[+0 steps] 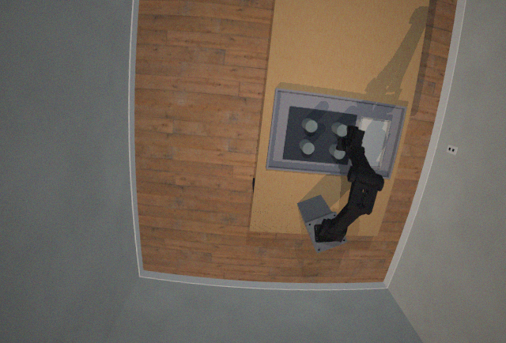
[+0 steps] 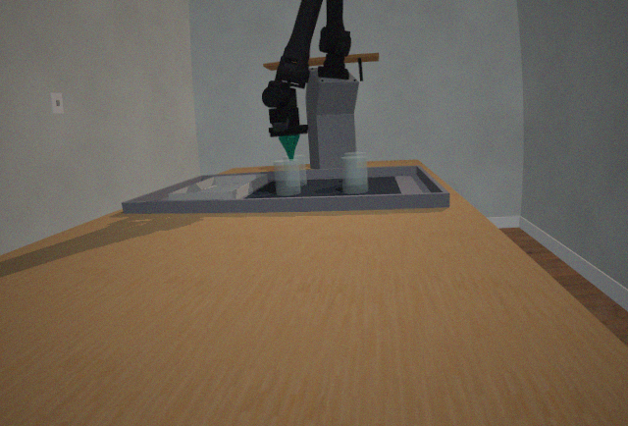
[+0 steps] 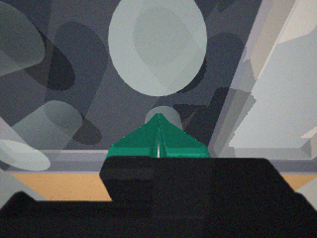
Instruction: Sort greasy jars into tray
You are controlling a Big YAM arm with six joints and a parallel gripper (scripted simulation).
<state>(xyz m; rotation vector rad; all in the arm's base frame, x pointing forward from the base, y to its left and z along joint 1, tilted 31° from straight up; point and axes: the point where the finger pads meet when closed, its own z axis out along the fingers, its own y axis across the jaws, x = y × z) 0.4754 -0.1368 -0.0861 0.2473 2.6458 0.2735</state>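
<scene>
Now: hand 1 cm short of the rimmed steel table top, 2 cm to the left of it and 9 cm above it. The rest, counted from my hand: pale tray: 3 cm behind, 22 cm to the right, 8 cm below; then dark drying mat: 1 cm ahead, 9 cm to the left, 9 cm below.
</scene>
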